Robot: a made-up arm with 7 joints. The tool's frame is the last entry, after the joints. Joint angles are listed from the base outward.
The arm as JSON. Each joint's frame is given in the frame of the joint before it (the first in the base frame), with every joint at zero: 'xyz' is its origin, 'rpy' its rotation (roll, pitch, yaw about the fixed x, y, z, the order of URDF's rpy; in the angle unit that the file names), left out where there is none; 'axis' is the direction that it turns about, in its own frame. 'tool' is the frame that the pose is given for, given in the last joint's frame.
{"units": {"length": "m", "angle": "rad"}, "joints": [
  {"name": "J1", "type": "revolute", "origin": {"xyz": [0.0, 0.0, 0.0], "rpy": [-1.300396, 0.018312, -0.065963]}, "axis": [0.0, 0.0, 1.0]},
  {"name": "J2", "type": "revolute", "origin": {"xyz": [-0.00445, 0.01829, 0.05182], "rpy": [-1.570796, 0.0, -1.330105]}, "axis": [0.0, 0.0, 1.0]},
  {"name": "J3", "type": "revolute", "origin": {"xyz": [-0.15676, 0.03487, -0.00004], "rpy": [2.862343, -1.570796, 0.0]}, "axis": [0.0, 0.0, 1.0]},
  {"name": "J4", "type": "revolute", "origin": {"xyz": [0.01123, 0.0, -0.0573], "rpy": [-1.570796, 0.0, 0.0]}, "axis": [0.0, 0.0, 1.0]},
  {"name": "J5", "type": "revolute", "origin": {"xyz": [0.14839, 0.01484, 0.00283], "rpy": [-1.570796, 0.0, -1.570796]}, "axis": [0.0, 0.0, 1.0]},
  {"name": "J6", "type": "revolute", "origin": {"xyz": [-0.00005, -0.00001, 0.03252], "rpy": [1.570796, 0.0, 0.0]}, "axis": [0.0, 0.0, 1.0]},
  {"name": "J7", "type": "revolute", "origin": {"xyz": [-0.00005, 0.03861, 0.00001], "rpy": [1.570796, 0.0, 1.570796]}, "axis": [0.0, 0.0, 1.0]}
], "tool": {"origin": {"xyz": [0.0, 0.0, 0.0]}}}
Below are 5 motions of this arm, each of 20 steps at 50 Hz.
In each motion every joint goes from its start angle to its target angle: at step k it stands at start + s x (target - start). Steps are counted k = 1, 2, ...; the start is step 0. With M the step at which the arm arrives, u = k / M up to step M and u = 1 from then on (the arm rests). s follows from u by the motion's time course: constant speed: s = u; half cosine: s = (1 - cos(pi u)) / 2; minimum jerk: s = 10 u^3 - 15 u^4 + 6 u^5.
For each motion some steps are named. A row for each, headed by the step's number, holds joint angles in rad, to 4 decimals.
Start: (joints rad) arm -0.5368 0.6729 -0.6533 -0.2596 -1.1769 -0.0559 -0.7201
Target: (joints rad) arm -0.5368 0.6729 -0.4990 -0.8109 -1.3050 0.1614 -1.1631
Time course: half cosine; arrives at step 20
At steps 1, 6, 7, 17, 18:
1: -0.5368 0.6729 -0.6524 -0.2630 -1.1777 -0.0546 -0.7228
6: -0.5368 0.6729 -0.6215 -0.3732 -1.2033 -0.0111 -0.8114
7: -0.5368 0.6729 -0.6112 -0.4101 -1.2119 0.0034 -0.8410
17: -0.5368 0.6729 -0.5074 -0.7809 -1.2980 0.1496 -1.1390
18: -0.5368 0.6729 -0.5028 -0.7974 -1.3019 0.1561 -1.1523

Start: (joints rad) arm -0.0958 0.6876 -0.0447 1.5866 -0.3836 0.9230 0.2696
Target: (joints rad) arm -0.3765 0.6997 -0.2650 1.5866 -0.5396 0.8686 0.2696
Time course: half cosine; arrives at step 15
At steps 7, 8, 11, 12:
7: -0.2215 0.6930 -0.1433 1.5866 -0.4534 0.8986 0.2696
8: -0.2508 0.6943 -0.1664 1.5866 -0.4698 0.8930 0.2696
11: -0.3301 0.6977 -0.2286 1.5866 -0.5138 0.8776 0.2696
12: -0.3497 0.6985 -0.2440 1.5866 -0.5247 0.8738 0.2696

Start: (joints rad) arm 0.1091 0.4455 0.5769 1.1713 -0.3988 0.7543 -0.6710
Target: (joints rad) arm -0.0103 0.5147 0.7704 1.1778 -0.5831 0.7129 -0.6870
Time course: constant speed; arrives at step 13
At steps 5, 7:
5: 0.0632 0.4721 0.6513 1.1738 -0.4697 0.7384 -0.6772
7: 0.0448 0.4828 0.6811 1.1748 -0.4980 0.7320 -0.6796

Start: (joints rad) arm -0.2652 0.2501 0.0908 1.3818 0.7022 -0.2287 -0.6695
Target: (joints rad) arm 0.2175 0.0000 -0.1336 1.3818 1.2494 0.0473 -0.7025
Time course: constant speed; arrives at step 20
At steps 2, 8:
2: -0.2169 0.2251 0.0684 1.3818 0.7569 -0.2011 -0.6728
8: -0.0721 0.1501 0.0010 1.3818 0.9211 -0.1183 -0.6827

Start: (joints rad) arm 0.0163 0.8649 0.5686 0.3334 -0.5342 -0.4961 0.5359
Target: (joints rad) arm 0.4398 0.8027 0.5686 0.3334 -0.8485 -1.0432 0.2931
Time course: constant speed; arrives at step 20
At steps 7, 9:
7: 0.1645 0.8431 0.5686 0.3334 -0.6442 -0.6876 0.4509
9: 0.2069 0.8369 0.5686 0.3334 -0.6756 -0.7423 0.4266

